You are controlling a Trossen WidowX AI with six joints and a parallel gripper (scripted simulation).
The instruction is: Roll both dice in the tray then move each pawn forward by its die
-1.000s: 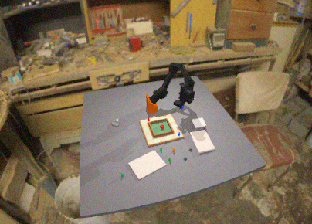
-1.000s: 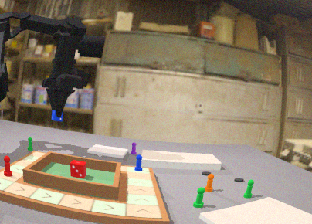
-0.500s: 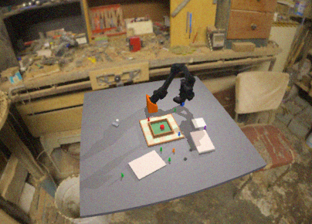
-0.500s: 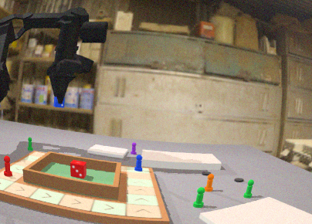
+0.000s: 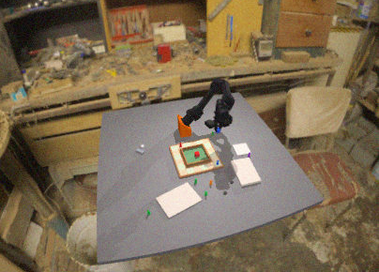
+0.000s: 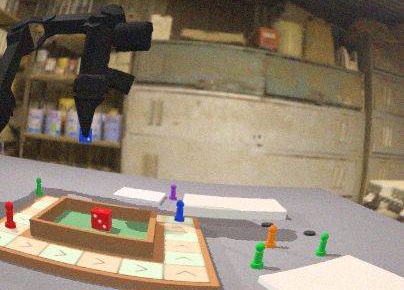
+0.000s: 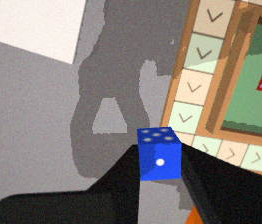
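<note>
Right now the red pawn is 240 mm to the right of my gripper tip, 100 mm below it and 70 mm behind it. From my gripper tip the other things lie so: purple pawn 190 mm ahead, 150 mm to the left, 110 mm below; then blue pawn 170 mm ahead, 100 mm below, 80 mm to the right; then orange pawn 290 mm ahead, 180 mm to the right, 110 mm below.
</note>
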